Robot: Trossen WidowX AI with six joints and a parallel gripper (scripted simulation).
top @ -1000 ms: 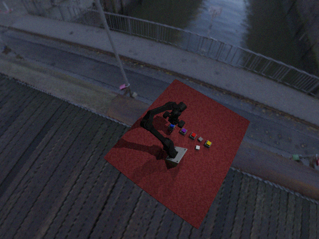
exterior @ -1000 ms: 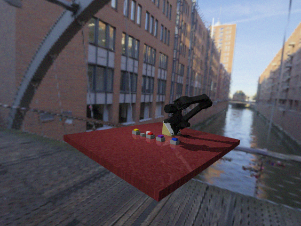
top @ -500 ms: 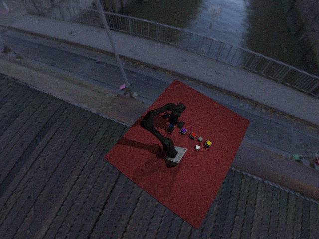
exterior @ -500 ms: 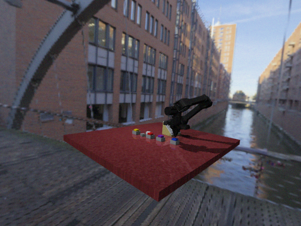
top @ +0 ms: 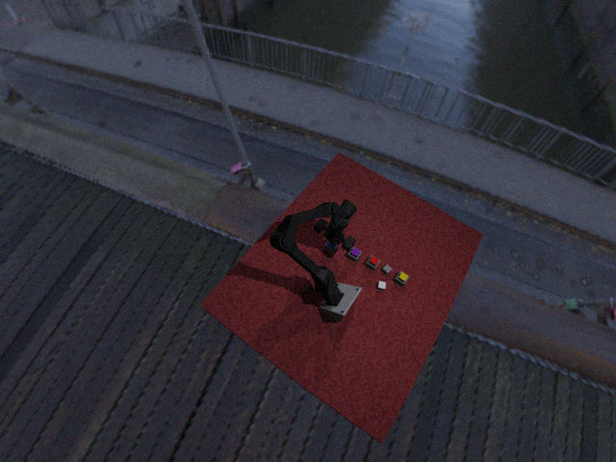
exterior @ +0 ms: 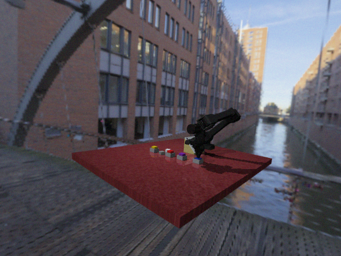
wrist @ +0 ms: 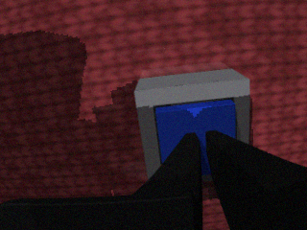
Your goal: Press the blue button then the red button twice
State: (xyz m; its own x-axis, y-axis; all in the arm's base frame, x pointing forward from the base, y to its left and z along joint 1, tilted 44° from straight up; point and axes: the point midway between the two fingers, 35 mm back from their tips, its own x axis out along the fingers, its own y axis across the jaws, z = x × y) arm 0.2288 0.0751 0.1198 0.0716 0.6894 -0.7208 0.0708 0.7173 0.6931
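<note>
Right now my gripper tip is 1 cm above the blue button. The rest, counted from my gripper tip: small grey block (27 cm to the right, 3 cm ahead, 2 cm below); then purple button (11 cm to the right, 1 cm ahead); then red button (20 cm to the right, 2 cm ahead).
</note>
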